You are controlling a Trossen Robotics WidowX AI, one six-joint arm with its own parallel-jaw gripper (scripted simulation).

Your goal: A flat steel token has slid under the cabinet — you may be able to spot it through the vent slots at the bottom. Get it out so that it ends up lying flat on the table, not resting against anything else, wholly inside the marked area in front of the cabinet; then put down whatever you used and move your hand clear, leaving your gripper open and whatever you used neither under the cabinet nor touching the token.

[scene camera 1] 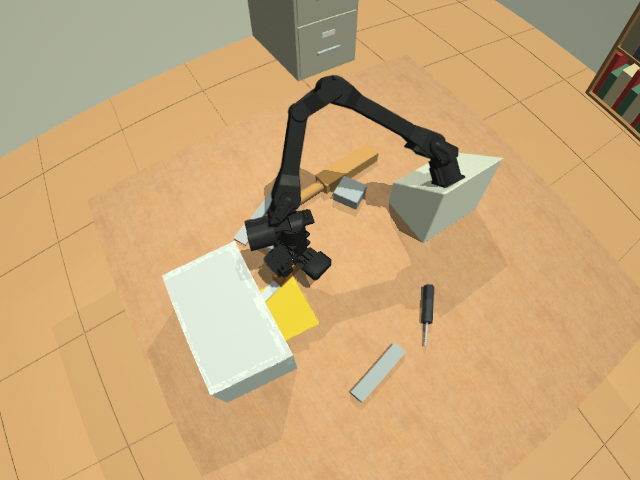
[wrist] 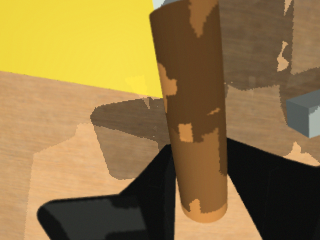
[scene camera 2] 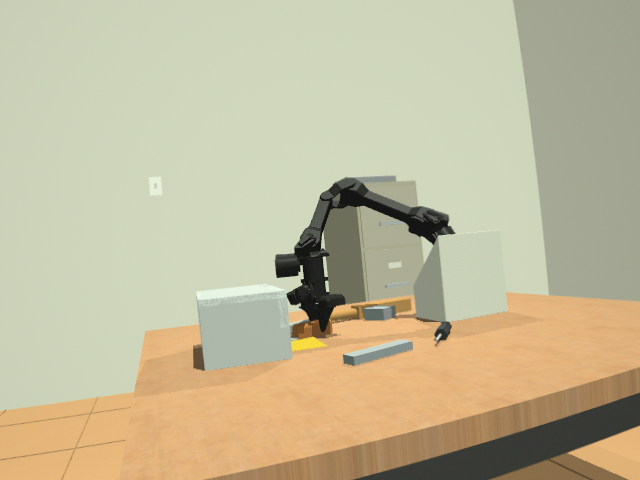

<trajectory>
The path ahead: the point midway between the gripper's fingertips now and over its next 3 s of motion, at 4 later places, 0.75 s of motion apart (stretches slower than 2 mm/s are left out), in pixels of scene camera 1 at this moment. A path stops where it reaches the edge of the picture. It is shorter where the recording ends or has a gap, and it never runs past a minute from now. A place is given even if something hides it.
My gripper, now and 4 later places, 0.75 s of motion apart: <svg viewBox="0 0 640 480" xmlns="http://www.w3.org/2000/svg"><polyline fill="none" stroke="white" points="297,262 300,265 306,260 311,254 318,247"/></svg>
</trajectory>
